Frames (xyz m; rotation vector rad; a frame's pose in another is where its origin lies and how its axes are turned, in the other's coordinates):
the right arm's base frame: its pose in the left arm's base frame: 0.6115 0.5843 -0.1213 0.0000 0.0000 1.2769
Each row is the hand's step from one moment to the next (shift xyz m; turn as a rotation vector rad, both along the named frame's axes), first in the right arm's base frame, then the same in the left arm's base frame.
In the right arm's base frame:
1: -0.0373 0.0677 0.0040 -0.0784 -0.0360 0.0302
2: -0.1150 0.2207 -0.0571 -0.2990 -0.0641 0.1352
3: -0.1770 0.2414 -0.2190 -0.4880 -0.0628 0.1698
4: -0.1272 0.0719 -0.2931 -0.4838 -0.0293 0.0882
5: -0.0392 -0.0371 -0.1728 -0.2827 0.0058 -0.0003
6: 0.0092 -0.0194 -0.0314 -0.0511 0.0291 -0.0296
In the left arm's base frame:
1: -0.0756 -0.0161 0.0040 0.0117 -0.0855 0.0302
2: -0.2446 -0.0461 -0.0571 -0.0253 -0.3047 0.1352
3: -0.2823 -0.0995 -0.2190 -0.0813 -0.4853 0.1698
4: -0.1057 -0.1009 -0.2931 -0.1121 -0.4715 0.0882
5: 0.0242 -0.0483 -0.1728 -0.0874 -0.2689 -0.0003
6: 0.0212 0.0032 -0.0314 -0.0427 -0.0405 -0.0296

